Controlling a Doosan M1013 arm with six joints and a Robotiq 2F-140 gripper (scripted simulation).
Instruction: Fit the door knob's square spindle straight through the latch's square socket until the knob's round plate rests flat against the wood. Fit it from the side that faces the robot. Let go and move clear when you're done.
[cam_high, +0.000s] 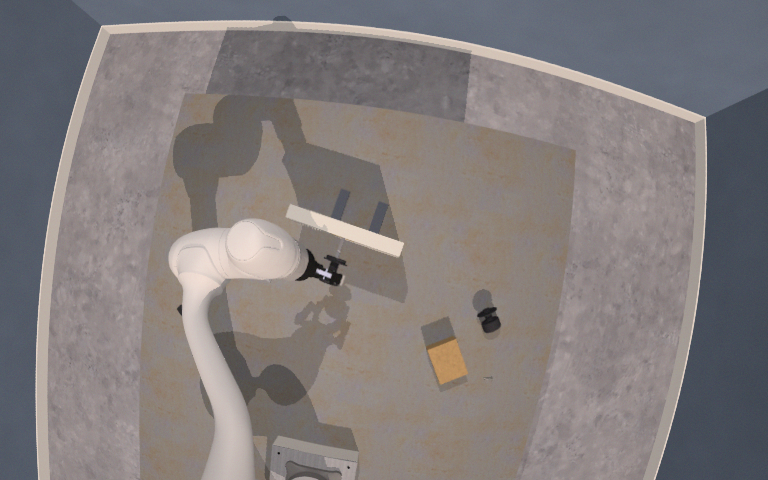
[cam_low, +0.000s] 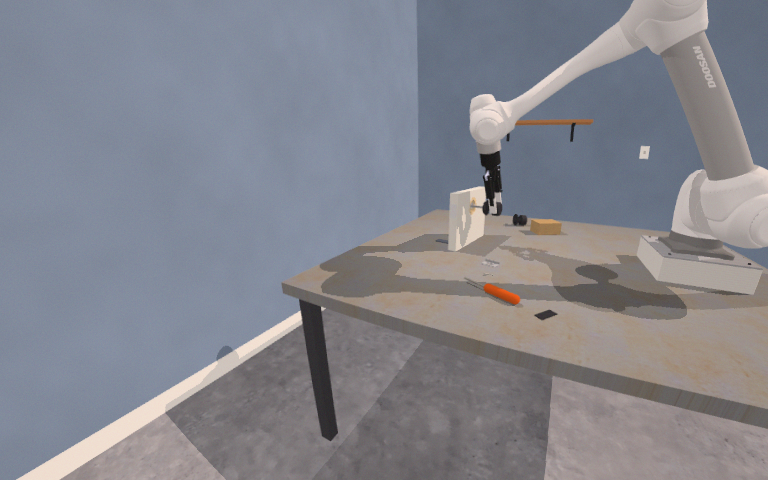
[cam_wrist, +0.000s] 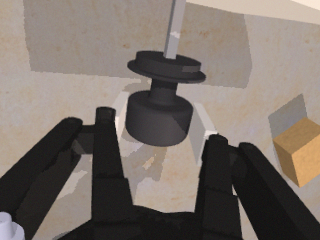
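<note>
The latch socket lies 12 cm ahead of my hand, 3 cm to the right of it and 2 cm below it. The rest, counted from my hand: tan block (20 cm behind, 37 cm to the right, 16 cm below); orange screwdriver (8 cm behind, 43 cm to the left, 18 cm below); pale wood door panel (12 cm ahead, 3 cm to the right, 5 cm below).
</note>
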